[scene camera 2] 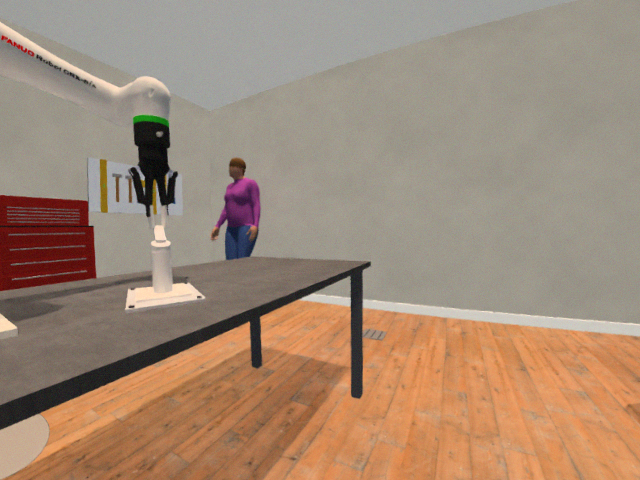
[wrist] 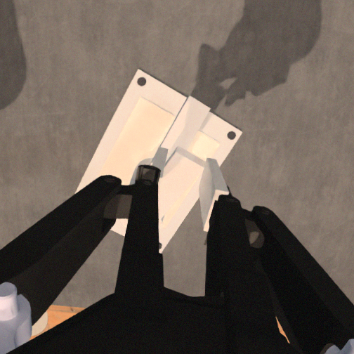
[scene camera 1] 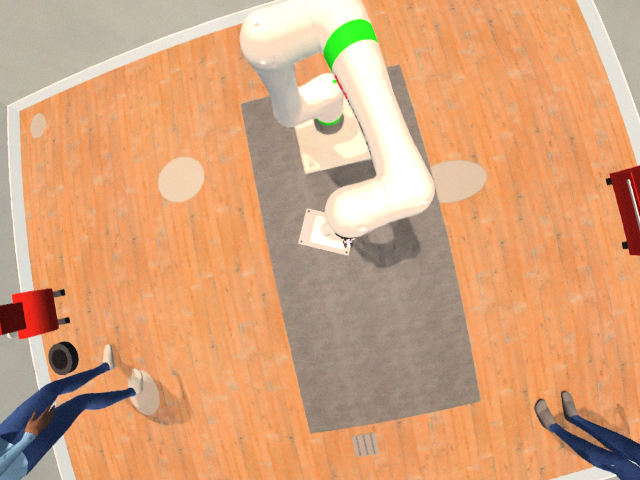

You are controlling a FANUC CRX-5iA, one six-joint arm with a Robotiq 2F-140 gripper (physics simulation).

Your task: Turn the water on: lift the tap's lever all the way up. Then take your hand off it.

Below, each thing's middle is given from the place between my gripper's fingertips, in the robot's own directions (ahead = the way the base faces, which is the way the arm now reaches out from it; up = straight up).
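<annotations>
My gripper, as I see it, is 40 mm to the left of the tap lever (wrist: 182,167), 30 mm past it and 30 mm above it.
</annotations>
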